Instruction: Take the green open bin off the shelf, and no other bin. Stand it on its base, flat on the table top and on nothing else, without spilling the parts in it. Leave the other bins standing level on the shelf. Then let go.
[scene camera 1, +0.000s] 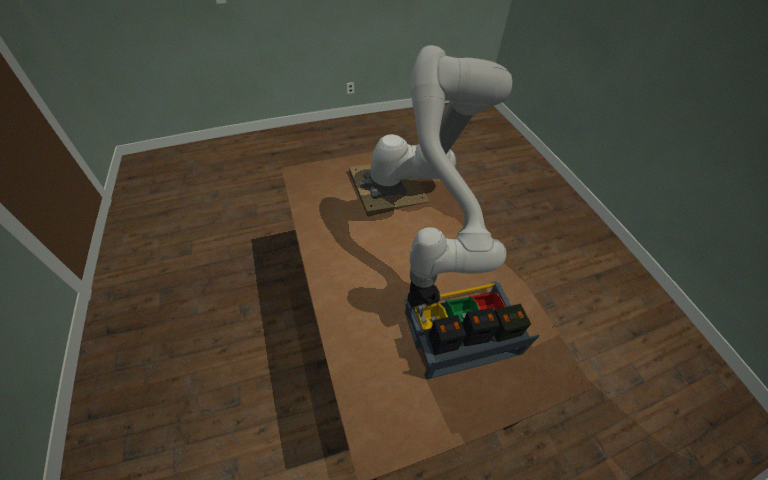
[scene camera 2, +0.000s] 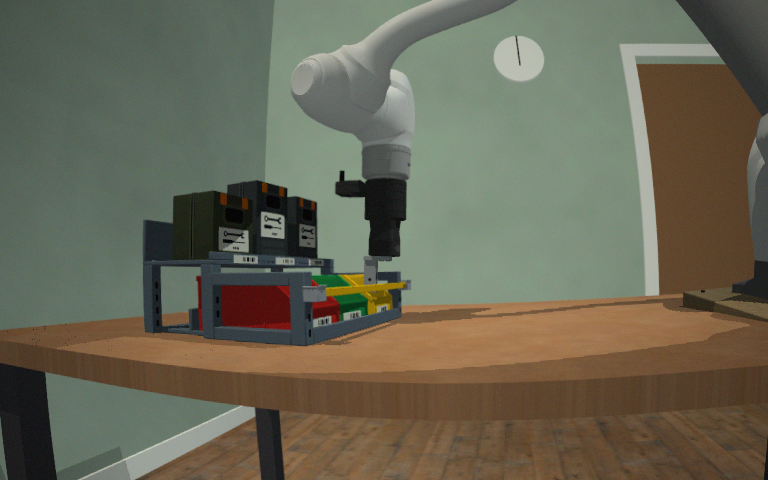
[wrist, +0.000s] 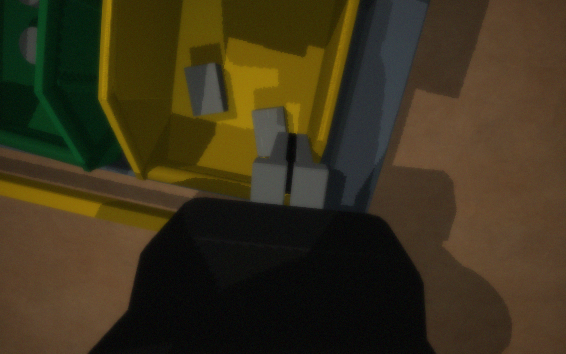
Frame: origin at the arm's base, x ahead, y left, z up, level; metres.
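Where they show: gripper, fingertip midpoint: (scene camera 1: 419, 314) (scene camera 2: 370, 292) (wrist: 290, 152); arm's base, link origin: (scene camera 1: 384, 184).
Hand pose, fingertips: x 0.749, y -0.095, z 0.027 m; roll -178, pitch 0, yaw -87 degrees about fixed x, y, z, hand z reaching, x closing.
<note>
Each offset is from my fingertips to the top centre of the thing. Level surfaces: height alone.
The green open bin {dx +0.058, dy +0.163, dz +0.032 m} (scene camera 1: 461, 307) (scene camera 2: 349, 302) (wrist: 45, 65) sits between the yellow bin {dx +0.051, dy +0.036, dz +0.032 m} (scene camera 1: 434, 313) (scene camera 2: 382, 301) (wrist: 142, 60) and the red bin {dx +0.066, dy +0.264, dz +0.032 m} (scene camera 1: 491, 301) (scene camera 2: 254, 305) on the lower level of the blue-grey shelf (scene camera 1: 475, 360) (scene camera 2: 254, 336) (wrist: 387, 75). Round grey parts show inside it at the wrist view's left edge. My gripper (scene camera 1: 420, 310) (scene camera 2: 370, 278) (wrist: 290, 152) points down over the front corner of the yellow bin, near its outer side wall. Its fingers are together, and I see nothing gripped between them. The green bin is apart from them. The finger ends are partly hidden in scene camera 2.
A yellow bar {dx -0.043, dy +0.154, dz +0.016 m} (scene camera 1: 467, 290) (scene camera 2: 362, 288) (wrist: 75, 207) runs across the shelf front, above the bin fronts. Three dark cases {dx +0.154, dy +0.138, dz +0.185 m} (scene camera 1: 480, 326) (scene camera 2: 271, 220) stand on the upper level. Grey blocks {dx +0.026, dy +0.059, dz -0.025 m} (wrist: 206, 89) lie in the yellow bin. The shelf stands on the wooden table {dz -0.049 m} (scene camera 1: 362, 362) (scene camera 2: 481, 350) (wrist: 500, 175).
</note>
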